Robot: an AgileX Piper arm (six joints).
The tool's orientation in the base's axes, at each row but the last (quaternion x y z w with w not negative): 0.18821, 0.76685, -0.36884, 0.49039; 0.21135, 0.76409, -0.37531, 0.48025; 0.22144, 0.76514, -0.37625, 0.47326; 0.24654, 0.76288, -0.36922, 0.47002; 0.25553, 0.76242, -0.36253, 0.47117; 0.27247, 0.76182, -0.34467, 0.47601; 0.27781, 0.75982, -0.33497, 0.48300; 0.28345, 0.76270, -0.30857, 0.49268; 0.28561, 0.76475, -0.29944, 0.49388; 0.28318, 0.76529, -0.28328, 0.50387; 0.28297, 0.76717, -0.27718, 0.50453; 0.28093, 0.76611, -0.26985, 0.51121; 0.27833, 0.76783, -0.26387, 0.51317
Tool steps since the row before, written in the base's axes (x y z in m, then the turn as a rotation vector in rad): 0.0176, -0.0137, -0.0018, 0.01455, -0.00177, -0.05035; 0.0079, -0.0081, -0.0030, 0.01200, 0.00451, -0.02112; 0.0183, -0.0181, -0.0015, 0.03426, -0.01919, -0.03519; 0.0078, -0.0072, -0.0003, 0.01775, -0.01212, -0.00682; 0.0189, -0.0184, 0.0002, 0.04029, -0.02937, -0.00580; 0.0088, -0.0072, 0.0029, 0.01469, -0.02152, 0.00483; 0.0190, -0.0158, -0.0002, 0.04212, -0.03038, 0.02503; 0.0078, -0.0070, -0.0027, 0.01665, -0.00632, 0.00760; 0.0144, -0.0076, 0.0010, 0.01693, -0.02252, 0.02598; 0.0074, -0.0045, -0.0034, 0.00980, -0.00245, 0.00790; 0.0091, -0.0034, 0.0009, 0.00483, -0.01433, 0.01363; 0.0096, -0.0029, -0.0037, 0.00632, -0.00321, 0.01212; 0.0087, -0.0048, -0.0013, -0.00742, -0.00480, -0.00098
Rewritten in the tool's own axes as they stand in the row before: -0.0053, 0.0031, 0.0215, 0.03847, 0.02749, 0.02269; -0.0006, 0.0014, 0.0116, 0.01329, 0.01886, 0.00883; -0.0067, 0.0021, 0.0248, 0.01613, 0.02482, 0.04364; -0.0033, 0.0014, 0.0100, -0.00197, 0.00776, 0.02108; -0.0091, 0.0026, 0.0246, -0.01331, 0.01346, 0.04649; -0.0068, 0.0013, 0.0095, -0.01213, -0.00358, 0.02329; -0.0086, 0.0044, 0.0228, -0.04199, 0.00651, 0.03896; -0.0012, 0.0017, 0.0106, -0.01374, 0.00671, 0.01188; -0.0070, 0.0054, 0.0137, -0.03315, -0.00697, 0.01791; 0.0000, 0.0028, 0.0089, -0.01097, 0.00421, 0.00513; -0.0044, 0.0040, 0.0077, -0.01650, -0.00829, 0.00857; -0.0001, 0.0052, 0.0093, -0.01385, 0.00070, 0.00222; -0.0023, 0.0028, 0.0093, 0.00253, -0.00845, -0.00111
